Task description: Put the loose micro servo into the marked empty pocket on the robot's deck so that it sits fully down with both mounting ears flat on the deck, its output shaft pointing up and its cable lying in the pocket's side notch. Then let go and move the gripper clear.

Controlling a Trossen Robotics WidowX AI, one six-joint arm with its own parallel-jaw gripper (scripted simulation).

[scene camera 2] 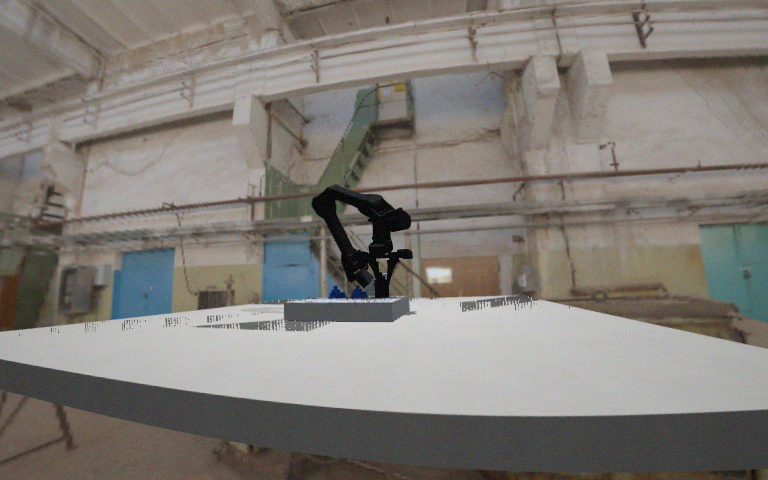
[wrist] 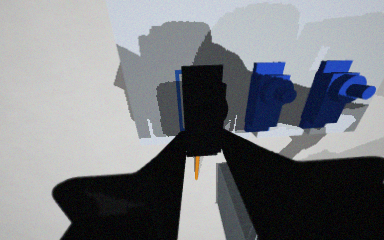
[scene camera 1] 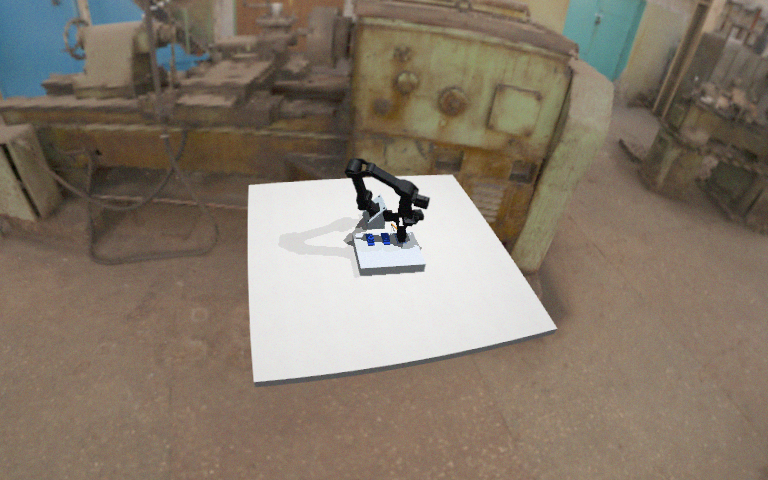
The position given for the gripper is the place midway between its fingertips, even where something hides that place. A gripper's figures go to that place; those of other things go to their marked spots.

Labels:
The gripper (scene camera 2: 383,282) is 0.91 m from the lens. A light grey deck (scene camera 2: 315,309): 0.77 m from the lens.

